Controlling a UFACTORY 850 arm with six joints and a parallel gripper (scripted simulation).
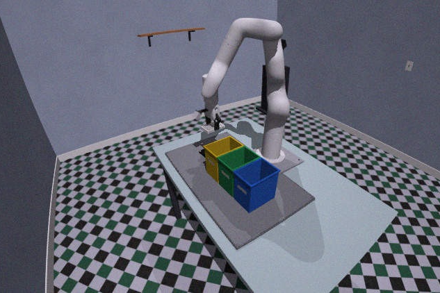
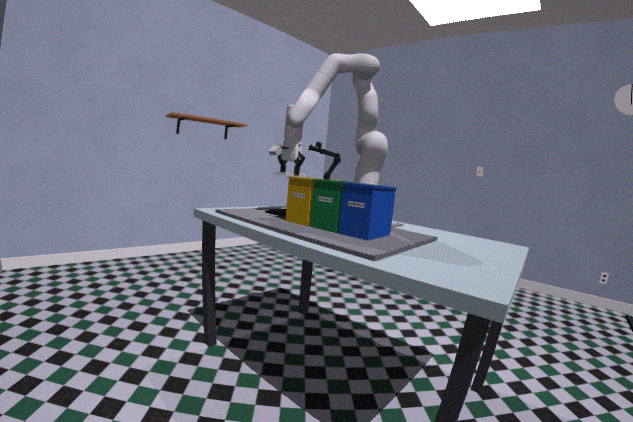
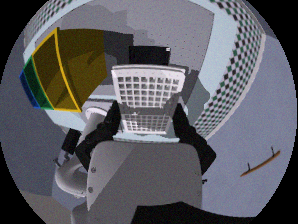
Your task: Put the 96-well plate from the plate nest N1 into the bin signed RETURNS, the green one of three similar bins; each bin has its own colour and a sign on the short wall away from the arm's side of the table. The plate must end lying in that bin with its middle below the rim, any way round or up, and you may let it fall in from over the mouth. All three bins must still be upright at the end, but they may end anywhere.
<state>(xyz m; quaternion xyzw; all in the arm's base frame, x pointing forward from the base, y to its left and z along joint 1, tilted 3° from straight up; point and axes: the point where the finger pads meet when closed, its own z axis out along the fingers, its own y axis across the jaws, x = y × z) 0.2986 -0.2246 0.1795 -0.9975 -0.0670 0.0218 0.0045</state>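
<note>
Now: hand 340 mm to the right of the green bin, 110 mm above it and 30 mm short of it. From my hand the other things lie so: white 96-well plate (10 mm below); yellow bin (210 mm to the left, 110 mm below, 40 mm ahead); dark plate nest (190 mm below).
</note>
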